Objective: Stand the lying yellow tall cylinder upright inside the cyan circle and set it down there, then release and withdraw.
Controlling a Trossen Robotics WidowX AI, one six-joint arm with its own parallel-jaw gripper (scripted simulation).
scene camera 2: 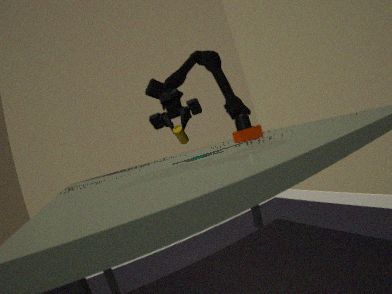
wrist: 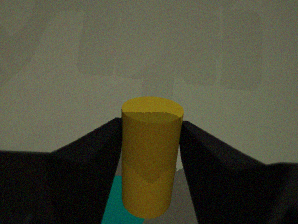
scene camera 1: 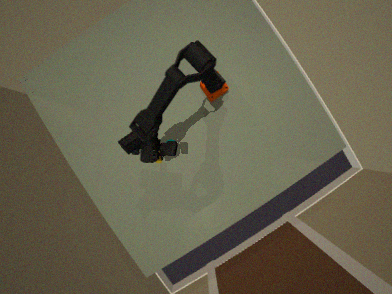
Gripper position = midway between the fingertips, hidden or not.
The gripper (scene camera 2: 178,131) carries a yellow tall cylinder (wrist: 151,125).
